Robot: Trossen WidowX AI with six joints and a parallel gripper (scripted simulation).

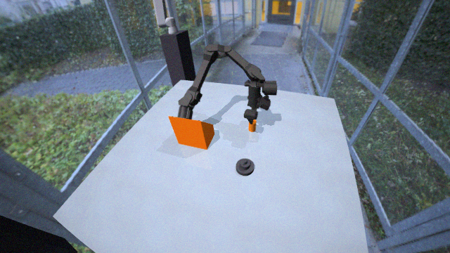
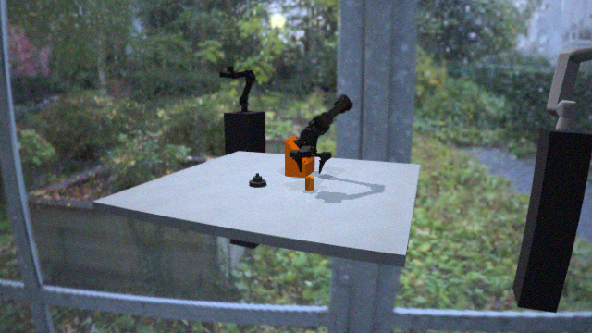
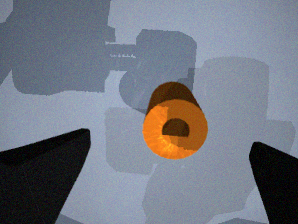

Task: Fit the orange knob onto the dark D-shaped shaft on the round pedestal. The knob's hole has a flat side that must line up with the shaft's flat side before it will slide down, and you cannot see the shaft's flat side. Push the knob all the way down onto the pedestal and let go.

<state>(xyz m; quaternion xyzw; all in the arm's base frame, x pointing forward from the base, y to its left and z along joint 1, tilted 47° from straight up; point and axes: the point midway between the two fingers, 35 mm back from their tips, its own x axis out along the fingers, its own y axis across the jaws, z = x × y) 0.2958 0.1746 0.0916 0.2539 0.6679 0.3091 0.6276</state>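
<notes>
My gripper tip is now 50 mm above the orange knob. Round my gripper tip: pedestal 260 mm to the right, 50 mm below, 30 mm ahead.
</notes>
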